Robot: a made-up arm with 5 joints. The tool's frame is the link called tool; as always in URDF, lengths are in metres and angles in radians.
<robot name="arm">
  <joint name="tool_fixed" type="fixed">
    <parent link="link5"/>
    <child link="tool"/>
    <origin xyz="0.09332 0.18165 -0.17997" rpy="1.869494 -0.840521 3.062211"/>
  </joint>
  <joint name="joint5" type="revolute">
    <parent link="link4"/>
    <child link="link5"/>
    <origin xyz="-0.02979 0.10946 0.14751" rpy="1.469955 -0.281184 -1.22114"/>
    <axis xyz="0 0 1"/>
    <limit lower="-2.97" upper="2.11" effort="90" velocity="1.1"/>
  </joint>
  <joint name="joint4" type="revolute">
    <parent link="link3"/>
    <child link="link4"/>
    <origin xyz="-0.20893 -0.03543 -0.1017" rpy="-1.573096 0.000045 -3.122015"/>
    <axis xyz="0 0 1"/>
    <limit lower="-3.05" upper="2.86" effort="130" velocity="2.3"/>
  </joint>
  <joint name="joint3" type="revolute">
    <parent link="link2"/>
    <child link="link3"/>
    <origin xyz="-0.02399 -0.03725 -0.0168" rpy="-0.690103 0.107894 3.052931"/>
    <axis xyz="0 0 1"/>
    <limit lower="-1.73" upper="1.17" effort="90" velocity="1.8"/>
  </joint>
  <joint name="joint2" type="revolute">
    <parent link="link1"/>
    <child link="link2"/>
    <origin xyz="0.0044 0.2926 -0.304" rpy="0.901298 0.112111 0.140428"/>
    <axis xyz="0 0 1"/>
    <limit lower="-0.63" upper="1.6" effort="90" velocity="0.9"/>
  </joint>
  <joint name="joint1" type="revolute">
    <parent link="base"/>
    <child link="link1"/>
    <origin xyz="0.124 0.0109 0.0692" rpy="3.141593 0 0"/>
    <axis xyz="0 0 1"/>
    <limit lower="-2.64" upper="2.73" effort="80" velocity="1.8"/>
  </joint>
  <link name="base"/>
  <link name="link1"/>
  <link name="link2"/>
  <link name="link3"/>
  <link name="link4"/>
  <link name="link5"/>
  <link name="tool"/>
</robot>
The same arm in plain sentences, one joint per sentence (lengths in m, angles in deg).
The arm has five revolute joints in a row. What follows holds with every joint at zero, and every direction is one of the base frame's. The first joint lies 0.124 m along +x and 0.0109 m along +y and 0.0692 m along +z from the base frame's origin and turns about -z, from -151.26 to 156.42 deg. The second joint lies 0.0044 m along +x and 0.2926 m along -y and 0.304 m along +z from the first joint and turns about the direction (0.178499, 0.766696, -0.616697), from -36.1 to 91.67 deg. The third joint lies 0.0266 m along -x and 0.0138 m along +y and 0.0367 m along +z from the second joint and turns about +y, from -99.12 to 67.04 deg. The fourth joint lies 0.2116 m along +x and 0.1017 m along -y and 0.0116 m along -z from the third joint and turns about the direction (0.093502, -0.0023, -0.995616), from -174.75 to 163.87 deg. The fifth joint lies 0.0159 m along -x and 0.1098 m along -y and 0.1494 m along -z from the fourth joint and turns about the direction (-0.931026, 0.314409, -0.185305), from -170.17 to 120.89 deg. The tool frame, which is the frame that the pose is given for, lies 0.2168 m along +x and 0.0262 m along -y and 0.1625 m along -z from the fifth joint; its axes are the base frame's turned by roll -148.33, pitch 1.36 and yaw -157.59 deg (as in URDF: about the fixed x, then y, then z).
